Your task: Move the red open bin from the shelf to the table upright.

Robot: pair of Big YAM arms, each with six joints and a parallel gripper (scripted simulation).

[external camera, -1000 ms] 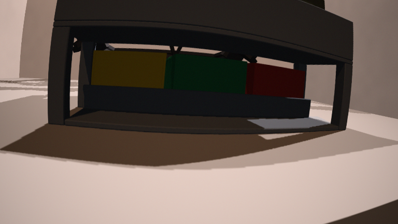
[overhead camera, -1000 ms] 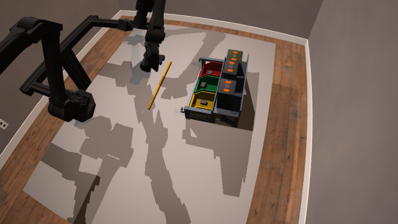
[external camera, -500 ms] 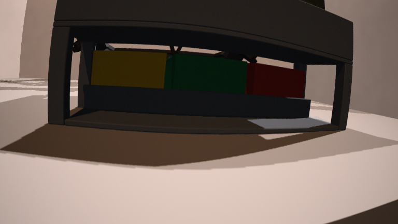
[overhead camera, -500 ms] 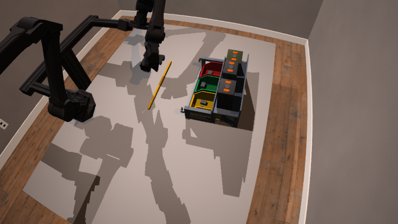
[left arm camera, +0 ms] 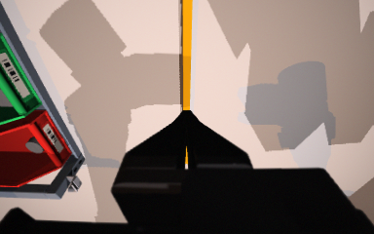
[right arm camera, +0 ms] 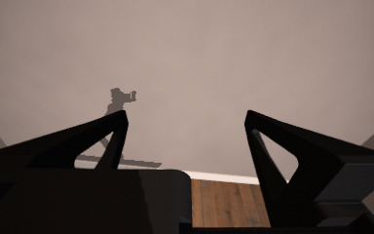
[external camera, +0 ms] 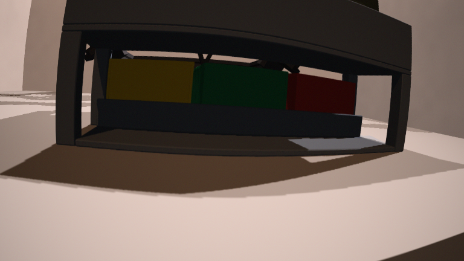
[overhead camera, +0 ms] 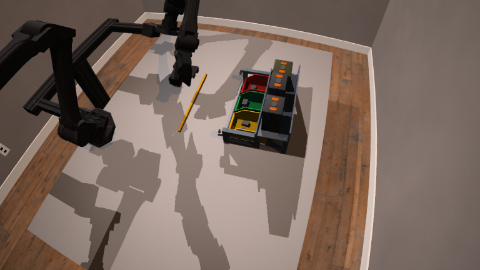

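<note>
Now: left hand 31 cm short of the red open bin, 12 cm to the right of it and 7 cm above it. The rest, counted from my left hand: grey shelf (34 cm ahead, 5 cm below, 1 cm to the left); green bin (31 cm ahead, 7 cm below, 1 cm to the left).
</note>
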